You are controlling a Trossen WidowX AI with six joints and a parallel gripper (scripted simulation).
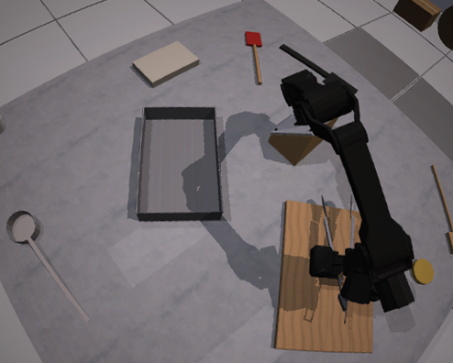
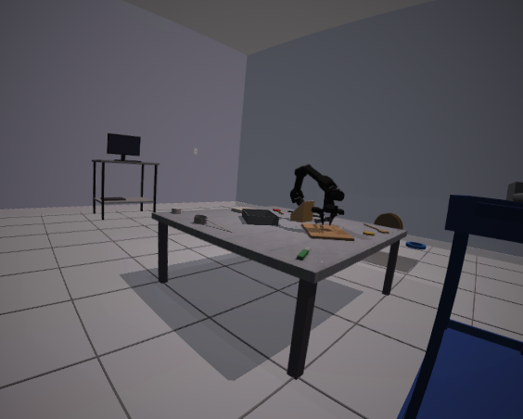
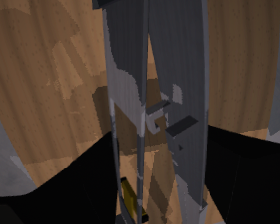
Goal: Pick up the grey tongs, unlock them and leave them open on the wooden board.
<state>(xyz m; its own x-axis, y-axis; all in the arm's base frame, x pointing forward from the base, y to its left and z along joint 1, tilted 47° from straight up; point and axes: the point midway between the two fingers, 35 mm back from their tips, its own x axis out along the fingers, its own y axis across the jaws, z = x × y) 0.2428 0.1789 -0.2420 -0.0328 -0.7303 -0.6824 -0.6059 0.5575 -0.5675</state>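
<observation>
The yellow lock piece is 20 mm above my gripper tip, 10 mm to the left of it and 10 mm behind it. Also, from my gripper tip: wooden board (40 mm below); then roasting tin (460 mm to the right, 60 mm ahead, 20 mm below); then yellow disc (210 mm to the left, 200 mm behind, 40 mm below).
</observation>
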